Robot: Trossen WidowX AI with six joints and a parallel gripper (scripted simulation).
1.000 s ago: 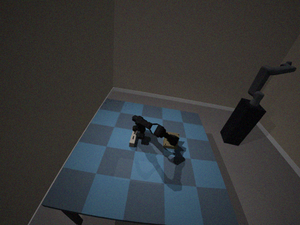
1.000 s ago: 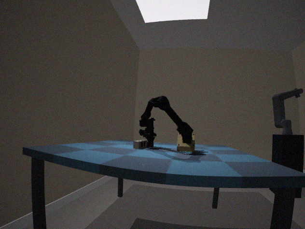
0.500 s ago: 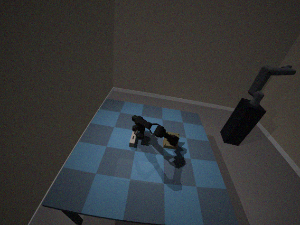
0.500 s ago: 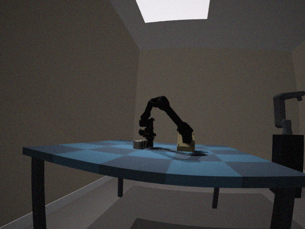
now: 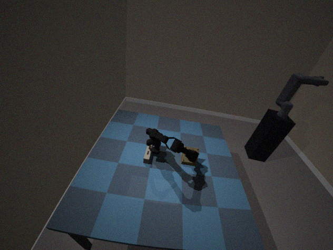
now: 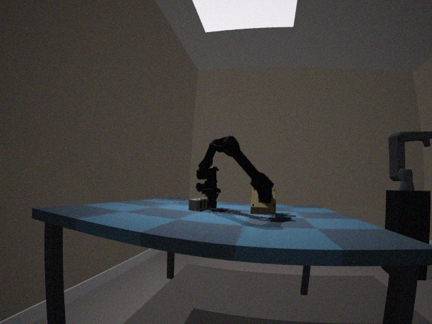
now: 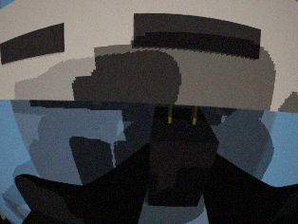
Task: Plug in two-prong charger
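Right now my gripper tip is 20 mm short of the dark two-prong charger and 10 mm below it.
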